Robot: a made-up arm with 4 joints.
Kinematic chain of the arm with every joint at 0, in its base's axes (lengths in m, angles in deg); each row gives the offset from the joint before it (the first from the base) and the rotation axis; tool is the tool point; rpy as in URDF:
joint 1: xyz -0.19 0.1 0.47 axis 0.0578 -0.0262 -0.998
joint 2: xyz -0.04 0 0.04 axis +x
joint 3: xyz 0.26 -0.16 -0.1 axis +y
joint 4: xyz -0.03 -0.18 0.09 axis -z
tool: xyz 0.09 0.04 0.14 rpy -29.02 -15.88 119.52
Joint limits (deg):
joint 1: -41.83..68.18
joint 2: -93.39..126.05
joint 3: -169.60..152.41
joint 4: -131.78..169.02
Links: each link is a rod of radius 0.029 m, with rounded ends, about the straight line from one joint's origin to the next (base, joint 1, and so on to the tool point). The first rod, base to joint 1, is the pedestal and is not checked.
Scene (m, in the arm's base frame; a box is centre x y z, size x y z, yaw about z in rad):
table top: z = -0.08
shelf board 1: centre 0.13 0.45 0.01 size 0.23 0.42 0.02 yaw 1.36
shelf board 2: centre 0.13 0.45 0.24 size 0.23 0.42 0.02 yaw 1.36
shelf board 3: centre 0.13 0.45 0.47 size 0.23 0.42 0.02 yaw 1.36
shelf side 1: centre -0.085 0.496 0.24 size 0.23 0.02 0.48 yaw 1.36
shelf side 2: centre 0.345 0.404 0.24 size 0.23 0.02 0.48 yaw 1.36
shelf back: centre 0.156 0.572 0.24 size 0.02 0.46 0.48 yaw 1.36
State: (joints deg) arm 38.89 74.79 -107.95 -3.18
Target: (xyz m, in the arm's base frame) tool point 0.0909 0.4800 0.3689
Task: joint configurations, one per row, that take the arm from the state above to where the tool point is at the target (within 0.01 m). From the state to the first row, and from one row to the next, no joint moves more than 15 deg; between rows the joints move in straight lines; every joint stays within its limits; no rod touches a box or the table.
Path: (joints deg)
1: 45.54 87.60 -106.48 -7.05
2: 52.20 100.42 -105.01 -10.91
3: 58.85 113.24 -103.54 -14.78
4: 65.50 126.05 -102.07 -18.64
5: 56.90 124.97 -115.58 -7.33
6: 48.30 123.89 -129.08 3.98
7: 39.69 122.80 -142.59 15.30
8: 31.09 121.72 -156.09 26.61
9: 22.48 120.64 -169.60 37.92

